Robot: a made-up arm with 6 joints.
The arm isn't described. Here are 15 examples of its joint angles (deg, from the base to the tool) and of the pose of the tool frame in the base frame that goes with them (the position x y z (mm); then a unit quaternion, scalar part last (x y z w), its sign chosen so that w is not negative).
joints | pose
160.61 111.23 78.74 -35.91 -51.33 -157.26 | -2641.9 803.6 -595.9 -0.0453 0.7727 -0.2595 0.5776
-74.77 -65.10 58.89 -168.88 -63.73 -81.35 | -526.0 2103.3 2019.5 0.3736 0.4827 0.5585 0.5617
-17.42 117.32 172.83 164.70 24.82 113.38 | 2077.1 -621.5 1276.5 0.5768 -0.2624 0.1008 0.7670
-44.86 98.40 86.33 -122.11 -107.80 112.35 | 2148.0 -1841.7 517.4 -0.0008 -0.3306 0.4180 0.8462
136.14 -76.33 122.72 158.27 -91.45 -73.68 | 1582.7 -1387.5 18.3 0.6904 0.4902 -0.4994 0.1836
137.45 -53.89 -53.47 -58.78 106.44 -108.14 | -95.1 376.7 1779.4 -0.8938 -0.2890 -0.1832 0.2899
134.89 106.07 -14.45 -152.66 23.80 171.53 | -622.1 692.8 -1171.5 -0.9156 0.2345 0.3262 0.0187
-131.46 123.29 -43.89 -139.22 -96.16 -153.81 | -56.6 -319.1 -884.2 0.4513 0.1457 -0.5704 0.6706
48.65 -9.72 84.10 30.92 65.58 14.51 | -449.9 -327.1 3254.1 0.1306 -0.9643 -0.1109 0.2019
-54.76 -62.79 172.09 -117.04 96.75 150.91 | -1088.0 1141.5 114.2 0.1338 -0.9737 -0.0095 0.1840
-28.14 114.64 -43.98 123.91 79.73 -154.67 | 366.8 44.6 -572.4 -0.6338 -0.6838 0.0361 0.3597
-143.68 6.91 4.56 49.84 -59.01 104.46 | -1552.1 -929.5 1989.1 0.1565 0.9393 -0.0995 0.2887
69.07 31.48 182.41 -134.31 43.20 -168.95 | -17.7 -402.9 2325.6 0.3950 -0.5824 -0.0657 0.7074
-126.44 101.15 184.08 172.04 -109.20 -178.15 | -751.7 -960.9 1544.5 0.8540 0.5086 -0.0788 0.0754
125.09 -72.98 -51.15 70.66 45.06 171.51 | -234.3 31.4 1812.8 -0.1998 -0.7085 -0.6593 0.1530
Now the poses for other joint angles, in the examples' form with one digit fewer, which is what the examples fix.
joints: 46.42 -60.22 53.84 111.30 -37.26 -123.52
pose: -1154 -1425 2466 0.612 -0.685 0.089 0.385
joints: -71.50 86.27 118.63 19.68 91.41 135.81
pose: 840 -2235 1766 0.631 0.045 0.649 0.422
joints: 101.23 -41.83 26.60 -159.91 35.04 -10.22
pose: 96 -222 3007 -0.688 -0.663 -0.205 0.212
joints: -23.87 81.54 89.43 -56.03 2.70 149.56
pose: 2789 -1245 1253 -0.718 0.109 -0.213 0.654
